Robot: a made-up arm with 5 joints.
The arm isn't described. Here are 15 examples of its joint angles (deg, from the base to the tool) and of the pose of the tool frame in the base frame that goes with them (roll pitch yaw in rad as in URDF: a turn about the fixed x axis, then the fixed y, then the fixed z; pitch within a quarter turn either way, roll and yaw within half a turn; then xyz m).
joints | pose
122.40 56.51 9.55 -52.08 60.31 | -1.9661 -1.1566 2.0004 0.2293 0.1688 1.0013
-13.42 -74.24 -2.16 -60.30 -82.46 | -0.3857 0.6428 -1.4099 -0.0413 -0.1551 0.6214
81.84 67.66 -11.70 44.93 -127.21 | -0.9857 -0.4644 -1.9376 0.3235 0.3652 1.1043
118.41 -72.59 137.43 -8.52 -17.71 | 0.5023 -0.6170 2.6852 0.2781 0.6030 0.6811
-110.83 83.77 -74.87 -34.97 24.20 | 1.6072 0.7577 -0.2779 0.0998 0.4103 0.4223
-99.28 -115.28 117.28 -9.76 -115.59 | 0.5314 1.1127 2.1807 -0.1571 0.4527 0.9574
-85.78 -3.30 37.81 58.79 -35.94 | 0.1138 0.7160 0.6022 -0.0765 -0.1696 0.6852
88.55 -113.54 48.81 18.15 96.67 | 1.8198 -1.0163 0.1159 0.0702 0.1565 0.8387
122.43 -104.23 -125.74 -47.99 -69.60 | 1.1474 -0.2628 0.7453 0.7574 -0.0570 0.8056
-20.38 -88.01 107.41 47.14 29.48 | 2.2610 1.0644 0.0407 -0.0673 0.4935 0.6412
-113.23 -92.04 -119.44 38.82 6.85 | -2.9258 1.0265 2.9198 -0.5997 -0.0103 1.2579
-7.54 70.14 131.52 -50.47 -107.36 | 0.8527 0.4544 -1.8621 -0.2580 0.0725 0.9371
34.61 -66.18 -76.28 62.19 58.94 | -1.3084 -1.0816 0.6130 0.4557 0.0020 0.1939
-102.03 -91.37 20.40 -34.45 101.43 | 0.6975 0.6903 -1.9149 -0.0478 -0.0285 0.7460
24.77 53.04 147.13 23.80 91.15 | -2.9031 -0.6324 -0.7705 -0.2601 0.0952 0.9346
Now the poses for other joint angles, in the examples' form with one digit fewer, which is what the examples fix.
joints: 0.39 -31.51 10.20 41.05 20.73
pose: -1.290 -0.319 0.491 0.155 -0.137 0.515
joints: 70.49 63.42 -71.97 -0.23 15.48
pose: -2.094 -1.064 -2.295 0.092 0.552 1.064
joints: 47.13 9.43 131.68 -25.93 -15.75
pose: -0.111 -0.698 -1.803 -0.281 0.320 0.777
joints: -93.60 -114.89 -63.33 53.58 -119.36
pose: -2.751 0.958 2.195 -0.402 -0.457 0.847
